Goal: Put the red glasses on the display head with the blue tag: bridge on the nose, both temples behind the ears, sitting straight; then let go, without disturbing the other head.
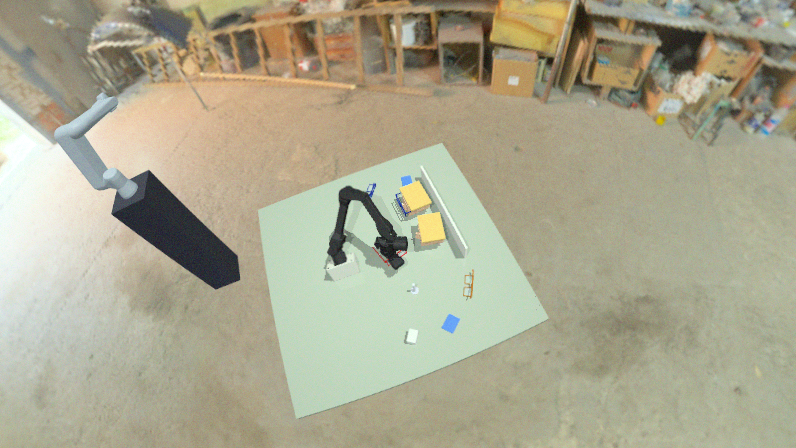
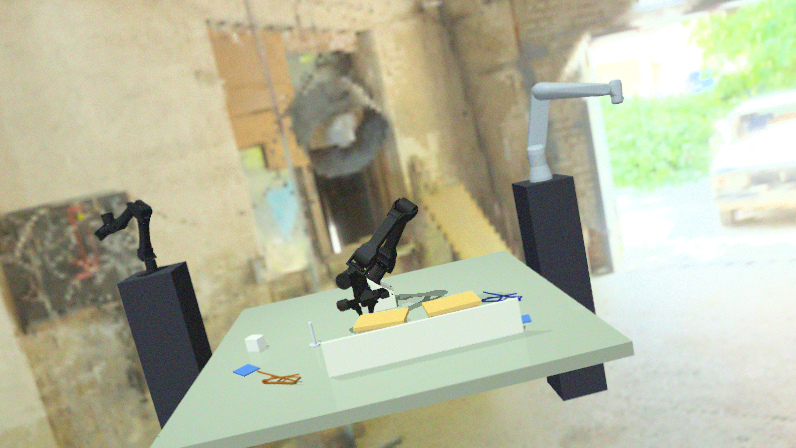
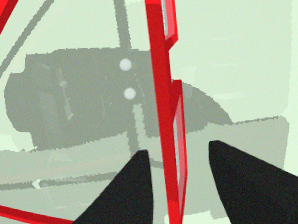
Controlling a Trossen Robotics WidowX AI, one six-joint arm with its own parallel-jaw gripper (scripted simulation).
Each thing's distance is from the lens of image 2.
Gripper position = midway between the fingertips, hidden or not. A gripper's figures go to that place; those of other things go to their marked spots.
my gripper (image 2: 368, 321): 2.07 m
long white wall (image 2: 368, 350): 1.71 m
